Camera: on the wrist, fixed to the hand. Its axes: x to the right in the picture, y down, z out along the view.
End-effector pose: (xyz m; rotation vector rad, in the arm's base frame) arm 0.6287 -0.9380 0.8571 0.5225 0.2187 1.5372
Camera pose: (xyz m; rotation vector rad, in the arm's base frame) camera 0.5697 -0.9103 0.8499 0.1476 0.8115 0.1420
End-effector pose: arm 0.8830 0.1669 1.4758 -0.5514 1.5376 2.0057
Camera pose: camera 0.8339 0.1248 1.4869 -1.3986 0.9009 0.6247
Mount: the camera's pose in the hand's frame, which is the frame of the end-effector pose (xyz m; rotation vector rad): 0.0234 0.0480 -0.0381 0.2192 0.3239 -1.4643
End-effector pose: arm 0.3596 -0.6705 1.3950 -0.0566 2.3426 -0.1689
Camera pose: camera 0.3165 -0.6211 1.3982 -1.7081 2.0756 -1.1775
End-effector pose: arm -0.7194 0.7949 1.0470 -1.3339 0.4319 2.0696
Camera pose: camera -0.7315 0.7448 1.0065 -1.2130 -0.2006 0.5852
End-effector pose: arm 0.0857 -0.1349 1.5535 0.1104 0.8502 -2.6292
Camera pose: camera 0.0804 -0.1564 1.4917 0.0389 -0.4293 1.9715
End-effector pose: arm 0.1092 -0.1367 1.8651 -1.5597 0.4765 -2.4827
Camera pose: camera 0.0635 -0.1821 1.8525 0.8736 0.7414 1.8548
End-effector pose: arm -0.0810 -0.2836 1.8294 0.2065 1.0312 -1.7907
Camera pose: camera -0.0640 -0.2777 1.7663 0.1745 -1.0319 2.5399
